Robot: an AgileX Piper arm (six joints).
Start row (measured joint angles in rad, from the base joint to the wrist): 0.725, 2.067, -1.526, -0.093, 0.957, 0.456
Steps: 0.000, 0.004, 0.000, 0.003, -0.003, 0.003; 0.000, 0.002, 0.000, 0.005, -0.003, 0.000; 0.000, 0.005, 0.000, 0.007, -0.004, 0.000; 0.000, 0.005, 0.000, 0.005, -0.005, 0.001; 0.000, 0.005, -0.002, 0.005, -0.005, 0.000; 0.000, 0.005, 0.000, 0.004, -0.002, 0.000; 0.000, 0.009, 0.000, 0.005, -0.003, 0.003; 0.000, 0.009, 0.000, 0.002, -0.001, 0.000; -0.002, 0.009, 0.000, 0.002, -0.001, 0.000; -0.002, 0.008, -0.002, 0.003, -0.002, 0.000
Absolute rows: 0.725, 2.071, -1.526, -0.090, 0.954, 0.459; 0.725, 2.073, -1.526, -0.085, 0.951, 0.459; 0.725, 2.078, -1.526, -0.078, 0.947, 0.459; 0.725, 2.083, -1.526, -0.073, 0.942, 0.460; 0.725, 2.088, -1.528, -0.068, 0.937, 0.460; 0.725, 2.093, -1.528, -0.064, 0.935, 0.460; 0.725, 2.102, -1.528, -0.059, 0.932, 0.463; 0.725, 2.111, -1.528, -0.057, 0.931, 0.463; 0.723, 2.120, -1.528, -0.055, 0.930, 0.463; 0.721, 2.128, -1.530, -0.052, 0.928, 0.463
